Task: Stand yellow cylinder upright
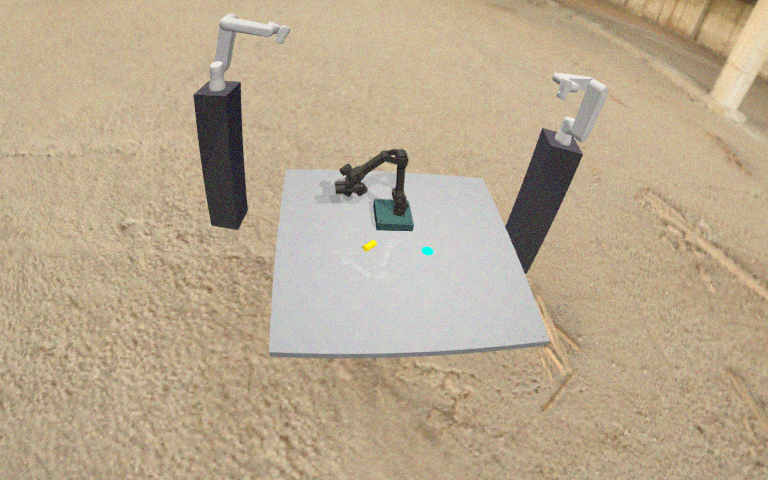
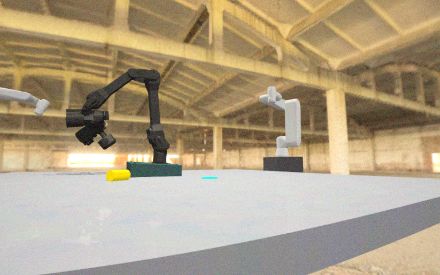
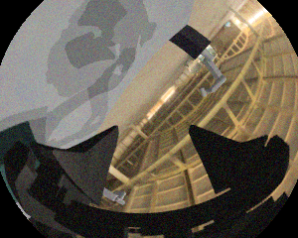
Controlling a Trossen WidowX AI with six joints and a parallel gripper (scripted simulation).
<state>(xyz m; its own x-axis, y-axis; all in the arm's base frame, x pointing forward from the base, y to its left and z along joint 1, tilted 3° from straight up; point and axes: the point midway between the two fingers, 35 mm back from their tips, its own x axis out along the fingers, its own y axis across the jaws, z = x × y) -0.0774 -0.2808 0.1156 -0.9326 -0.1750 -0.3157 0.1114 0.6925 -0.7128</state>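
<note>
Now: gripper tip 370 mm short of the yellow tall cylinder, 160 mm to the right of it and 150 mm above it. Also, from my gripper tip: cyan circle: 320 mm ahead, 450 mm to the left, 170 mm below.
</note>
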